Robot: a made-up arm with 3 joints.
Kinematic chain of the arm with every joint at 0, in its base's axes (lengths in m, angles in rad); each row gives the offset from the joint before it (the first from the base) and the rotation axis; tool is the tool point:
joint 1: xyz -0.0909 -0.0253 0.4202 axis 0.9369 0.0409 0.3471
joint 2: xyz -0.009 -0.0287 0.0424 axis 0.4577 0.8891 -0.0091
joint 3: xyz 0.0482 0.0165 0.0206 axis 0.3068 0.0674 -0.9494
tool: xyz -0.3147 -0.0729 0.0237
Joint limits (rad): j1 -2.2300..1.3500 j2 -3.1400..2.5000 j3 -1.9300..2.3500
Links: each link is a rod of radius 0.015 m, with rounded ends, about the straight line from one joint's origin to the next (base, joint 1, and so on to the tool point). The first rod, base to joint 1, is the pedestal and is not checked.
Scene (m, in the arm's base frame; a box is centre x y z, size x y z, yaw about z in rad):
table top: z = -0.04
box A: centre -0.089 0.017 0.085 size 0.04 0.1 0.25 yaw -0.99
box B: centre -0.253 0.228 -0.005 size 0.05 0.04 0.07 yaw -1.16
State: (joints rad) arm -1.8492 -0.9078 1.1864
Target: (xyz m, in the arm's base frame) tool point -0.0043 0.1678 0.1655
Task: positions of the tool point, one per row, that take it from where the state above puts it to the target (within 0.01 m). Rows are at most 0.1 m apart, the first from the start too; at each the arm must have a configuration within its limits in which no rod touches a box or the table.
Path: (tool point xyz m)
1: -0.2114 -0.0687 0.1757
2: -0.2536 -0.0140 0.2003
3: -0.2165 0.0585 0.1746
4: -0.1572 0.1208 0.1621
5: -0.0804 0.1647 0.1644
6: 0.0063 0.1839 0.1819
7: -0.0020 0.1733 0.1713
8: -0.0049 0.1674 0.1660
9: -0.0043 0.1678 0.1655

